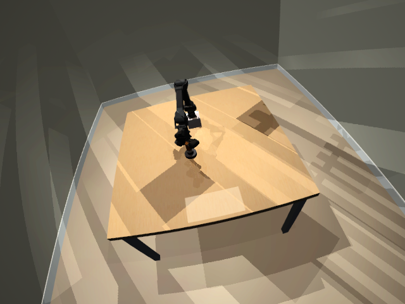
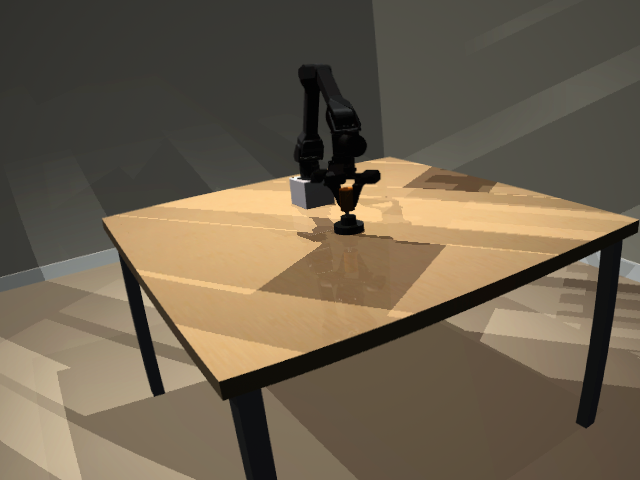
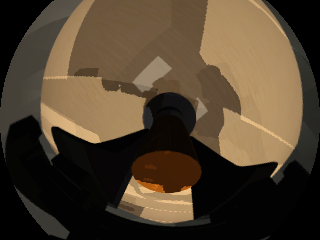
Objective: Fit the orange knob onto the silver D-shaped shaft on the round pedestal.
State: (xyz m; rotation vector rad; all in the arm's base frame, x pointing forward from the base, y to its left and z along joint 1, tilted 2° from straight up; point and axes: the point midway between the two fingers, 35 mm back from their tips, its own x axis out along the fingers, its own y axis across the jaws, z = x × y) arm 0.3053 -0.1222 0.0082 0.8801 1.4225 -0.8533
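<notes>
Right now my gripper tip is 30 mm below the orange knob. The rest, counted from my gripper tip: round pedestal: 40 mm below.
</notes>
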